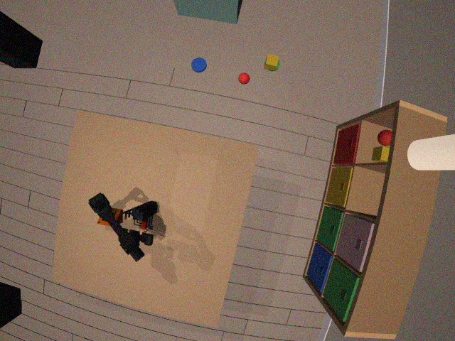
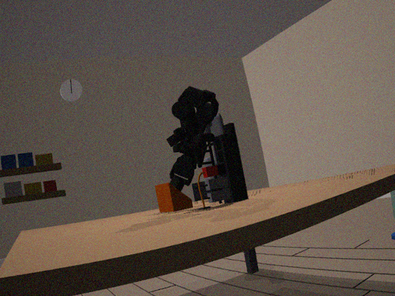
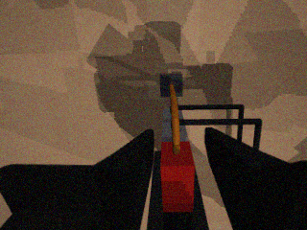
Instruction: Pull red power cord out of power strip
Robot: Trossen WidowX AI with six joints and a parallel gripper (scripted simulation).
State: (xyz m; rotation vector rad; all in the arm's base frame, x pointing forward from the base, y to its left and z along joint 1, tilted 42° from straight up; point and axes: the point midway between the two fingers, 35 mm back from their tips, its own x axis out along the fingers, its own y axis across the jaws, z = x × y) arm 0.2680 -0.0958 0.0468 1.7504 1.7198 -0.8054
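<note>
Right now my gripper tip is 70 mm to the right of the red plug and 10 mm above it. The rest, counted from my gripper tip: black panel (140 mm to the left, 20 mm below, 10 mm ahead).
</note>
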